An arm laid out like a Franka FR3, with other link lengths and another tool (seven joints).
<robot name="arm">
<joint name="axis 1" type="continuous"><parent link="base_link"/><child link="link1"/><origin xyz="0 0 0.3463"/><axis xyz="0 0 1"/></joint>
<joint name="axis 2" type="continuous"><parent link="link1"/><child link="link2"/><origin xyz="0 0 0" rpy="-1.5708 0 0"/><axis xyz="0 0 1"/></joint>
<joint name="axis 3" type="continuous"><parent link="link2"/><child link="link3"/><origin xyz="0 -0.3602 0" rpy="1.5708 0 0"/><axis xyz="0 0 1"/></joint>
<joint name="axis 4" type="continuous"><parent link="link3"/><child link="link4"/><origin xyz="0.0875 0 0" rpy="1.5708 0 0"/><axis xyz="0 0 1"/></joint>
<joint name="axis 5" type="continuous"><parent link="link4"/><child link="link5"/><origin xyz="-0.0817 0.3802 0" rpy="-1.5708 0 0"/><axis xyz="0 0 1"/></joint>
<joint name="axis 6" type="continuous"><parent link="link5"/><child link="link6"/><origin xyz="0 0 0" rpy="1.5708 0 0"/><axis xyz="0 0 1"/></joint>
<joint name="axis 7" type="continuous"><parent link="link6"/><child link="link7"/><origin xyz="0.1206 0 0" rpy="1.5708 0 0"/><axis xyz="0 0 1"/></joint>
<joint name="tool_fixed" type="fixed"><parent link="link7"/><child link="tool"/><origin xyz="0.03 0.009 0.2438" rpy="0.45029 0 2.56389"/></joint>
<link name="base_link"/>
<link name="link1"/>
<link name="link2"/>
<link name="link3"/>
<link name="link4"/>
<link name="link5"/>
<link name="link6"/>
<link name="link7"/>
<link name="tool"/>
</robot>
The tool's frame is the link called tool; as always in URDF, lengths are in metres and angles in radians. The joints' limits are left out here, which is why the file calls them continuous.
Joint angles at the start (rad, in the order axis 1, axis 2, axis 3, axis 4, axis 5, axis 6, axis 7):
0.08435 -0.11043 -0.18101 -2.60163 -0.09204 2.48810 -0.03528
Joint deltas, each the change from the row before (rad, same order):
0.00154 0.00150 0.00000 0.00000 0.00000 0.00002 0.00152
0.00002 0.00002 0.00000 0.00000 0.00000 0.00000 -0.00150
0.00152 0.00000 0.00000 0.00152 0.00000 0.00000 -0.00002
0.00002 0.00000 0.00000 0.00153 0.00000 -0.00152 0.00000
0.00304 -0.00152 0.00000 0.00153 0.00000 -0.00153 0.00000
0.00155 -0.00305 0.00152 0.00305 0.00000 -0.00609 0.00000
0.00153 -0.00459 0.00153 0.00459 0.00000 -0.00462 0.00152
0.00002 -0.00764 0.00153 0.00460 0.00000 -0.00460 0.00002
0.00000 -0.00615 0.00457 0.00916 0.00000 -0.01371 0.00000
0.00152 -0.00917 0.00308 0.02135 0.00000 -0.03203 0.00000
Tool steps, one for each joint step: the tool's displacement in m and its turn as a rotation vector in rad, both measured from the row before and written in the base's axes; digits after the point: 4 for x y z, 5 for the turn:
-0.0001 0.0007 -0.0007 -0.00014 0.00142 0.00002
0.0000 0.0001 0.0000 0.00001 0.00007 0.00152
0.0008 0.0007 0.0007 -0.00014 -0.00151 0.00151
0.0004 -0.0001 0.0005 -0.00011 0.00000 -0.00006
0.0007 0.0014 0.0012 0.00002 -0.00151 0.00295
0.0006 0.0013 0.0019 -0.00007 -0.00001 0.00278
0.0018 0.0012 0.0036 -0.00009 -0.00460 0.00127
0.0021 0.0006 0.0051 0.00020 -0.00761 0.00125
0.0020 0.0018 0.0052 -0.00062 -0.00161 0.00383
0.0036 0.0012 0.0096 -0.00099 0.00155 0.00289

